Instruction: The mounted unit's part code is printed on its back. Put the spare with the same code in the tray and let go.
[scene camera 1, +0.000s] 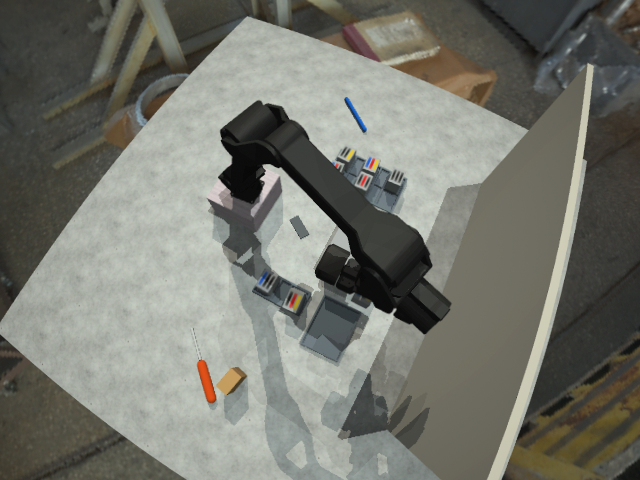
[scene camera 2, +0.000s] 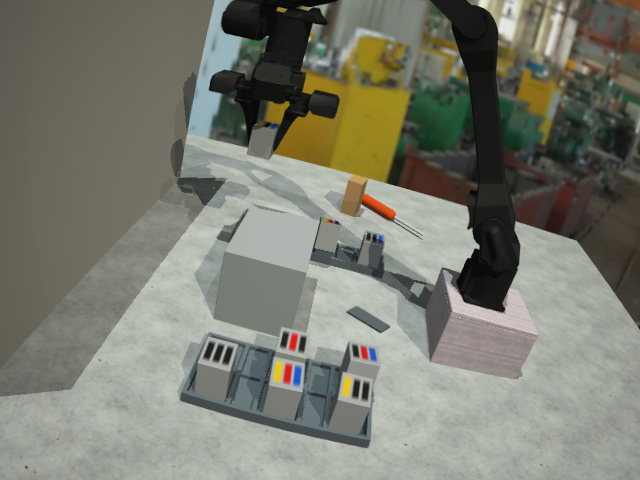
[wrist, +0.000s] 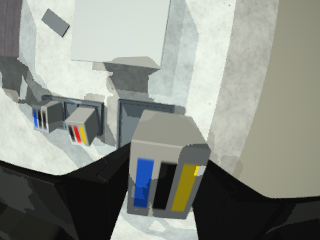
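Through scene camera 2 I see my gripper (scene camera 2: 262, 147) carrying a spare (scene camera 2: 263, 134), and a wooden block (scene camera 2: 356, 186) is in view there too. The wrist view gives me a grey tray (wrist: 129, 112), a tall panel (wrist: 272, 162) and a small rack (wrist: 69, 105), along with the spare (wrist: 169, 155) and my gripper (wrist: 163, 150). The wrist view does not show the wooden block, which is hidden by my gripper. In scene camera 1, my gripper (scene camera 1: 364, 293) can be seen as well.
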